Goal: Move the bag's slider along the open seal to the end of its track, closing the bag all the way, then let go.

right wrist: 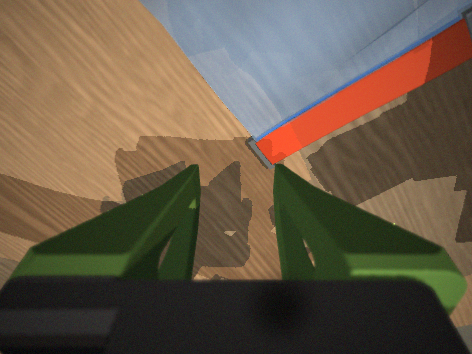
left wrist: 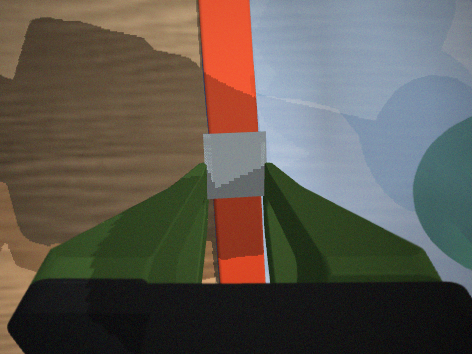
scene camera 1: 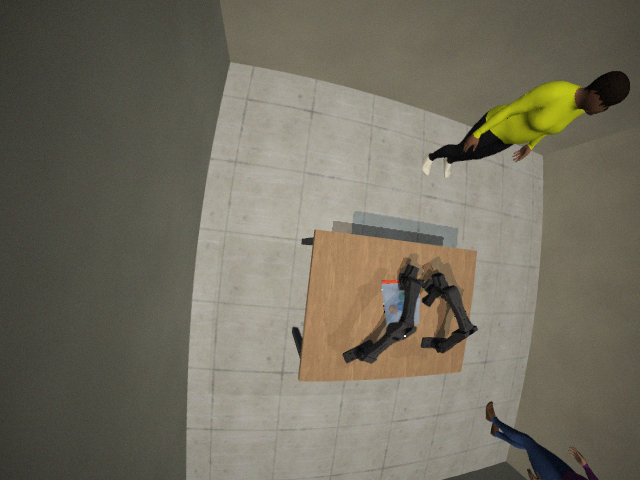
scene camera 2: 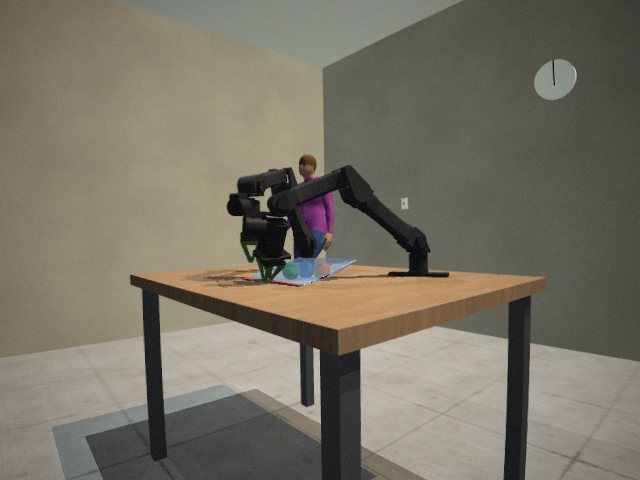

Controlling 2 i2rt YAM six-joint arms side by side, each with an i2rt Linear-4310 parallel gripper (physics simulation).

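Observation:
A translucent blue bag [scene camera 1: 388,295] [scene camera 2: 338,265] [left wrist: 310,45] [right wrist: 300,55] lies on the table with a red seal strip [scene camera 1: 389,281] [left wrist: 225,40] [right wrist: 350,110] along one edge. A grey slider [left wrist: 235,155] sits on the strip, which shows red on both sides of it. My left gripper [left wrist: 235,176] [scene camera 2: 267,279] is shut on the slider, one fingertip against each side. In the right wrist view a small grey end piece [right wrist: 261,154] caps the strip at the bag's corner. My right gripper [right wrist: 236,177] is partly open and empty, near that corner, with its right fingertip beside the end piece.
Green [scene camera 2: 290,269], blue [scene camera 2: 306,267] and orange [scene camera 2: 321,269] balls are in the bag. The bag lies on a wooden table [scene camera 1: 336,310] [scene camera 2: 413,297]. My two arms stand close together over it. Two people stand away from the table.

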